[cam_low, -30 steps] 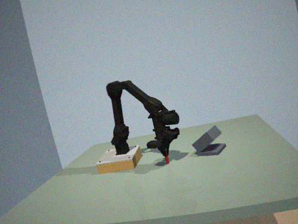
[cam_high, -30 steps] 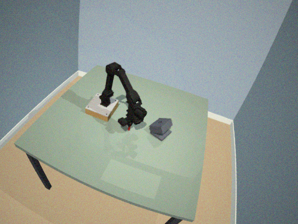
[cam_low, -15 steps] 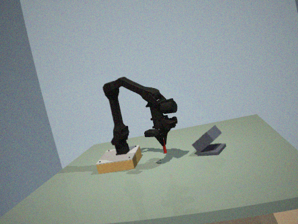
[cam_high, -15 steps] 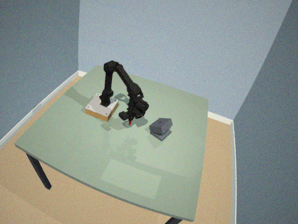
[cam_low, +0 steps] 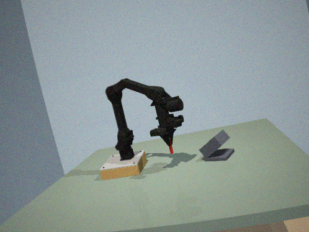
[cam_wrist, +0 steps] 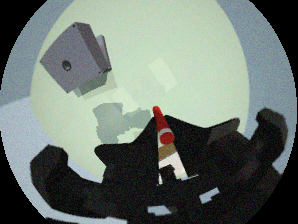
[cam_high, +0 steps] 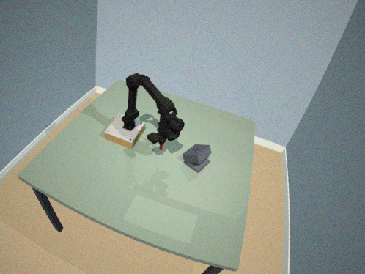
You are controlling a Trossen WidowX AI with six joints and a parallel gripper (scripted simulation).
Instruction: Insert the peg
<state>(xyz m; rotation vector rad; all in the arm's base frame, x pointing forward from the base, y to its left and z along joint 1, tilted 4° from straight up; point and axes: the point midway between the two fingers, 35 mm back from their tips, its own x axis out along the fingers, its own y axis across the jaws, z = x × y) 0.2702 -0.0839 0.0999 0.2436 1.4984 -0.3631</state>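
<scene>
The grey sloped panel is 200 mm ahead of my gripper tip, 100 mm to the left of it and 50 mm below it. The rest, counted from my gripper tip: red peg (20 mm above).
</scene>
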